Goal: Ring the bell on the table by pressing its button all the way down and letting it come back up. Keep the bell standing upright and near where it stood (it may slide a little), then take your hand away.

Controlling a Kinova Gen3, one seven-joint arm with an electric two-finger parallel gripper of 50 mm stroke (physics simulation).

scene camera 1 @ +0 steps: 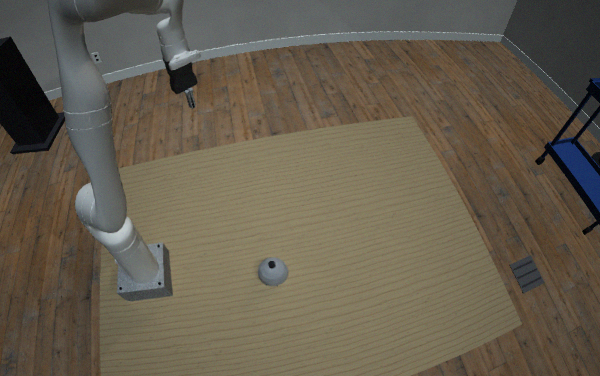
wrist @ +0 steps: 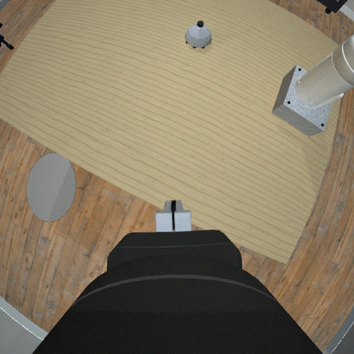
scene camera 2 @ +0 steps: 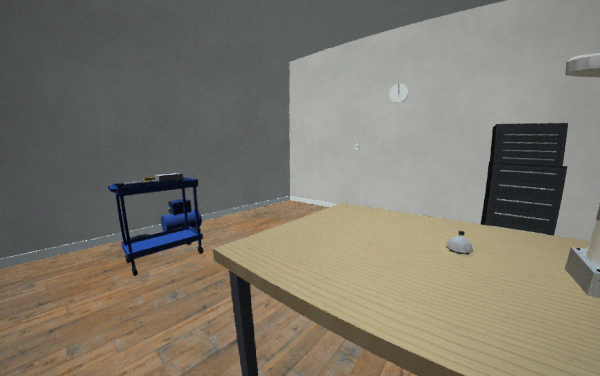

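A grey domed bell stands upright on the wooden table. Its small black button sticks up from the top of the dome. My gripper is shut with its fingertips together and nothing between them. It is high up and well away from the bell, near the table's far edge in scene camera 1. The gripper does not show in scene camera 2.
The arm's grey base block stands on the table to the left of the bell in scene camera 1. A blue cart and a black cabinet stand on the floor away from the table.
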